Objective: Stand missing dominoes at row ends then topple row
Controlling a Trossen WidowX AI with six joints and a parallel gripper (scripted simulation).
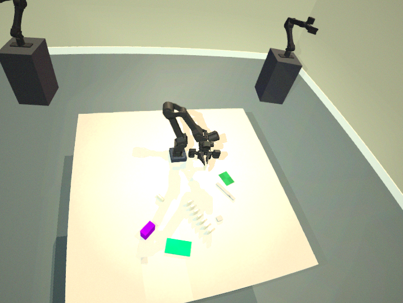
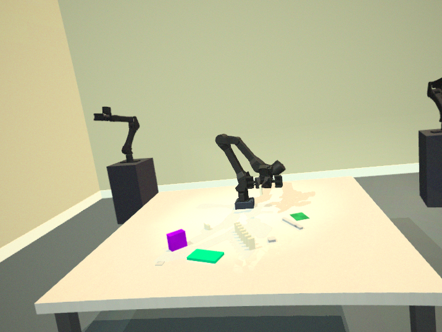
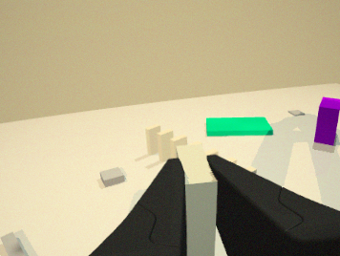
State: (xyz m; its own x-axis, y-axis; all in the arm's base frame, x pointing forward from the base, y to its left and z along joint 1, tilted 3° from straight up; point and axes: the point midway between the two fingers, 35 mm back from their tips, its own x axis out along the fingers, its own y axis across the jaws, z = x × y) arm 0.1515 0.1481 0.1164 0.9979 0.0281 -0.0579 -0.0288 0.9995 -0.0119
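Right now my gripper tip is 8 cm short of the long bar, 15 cm to the right of it and 16 cm above it. From my gripper tip the other things lie so: small green pad: 2 cm behind, 17 cm to the left, 16 cm below; then flat teal plate: 42 cm ahead, 14 cm to the right, 16 cm below; then purple block: 34 cm ahead, 30 cm to the right, 13 cm below.
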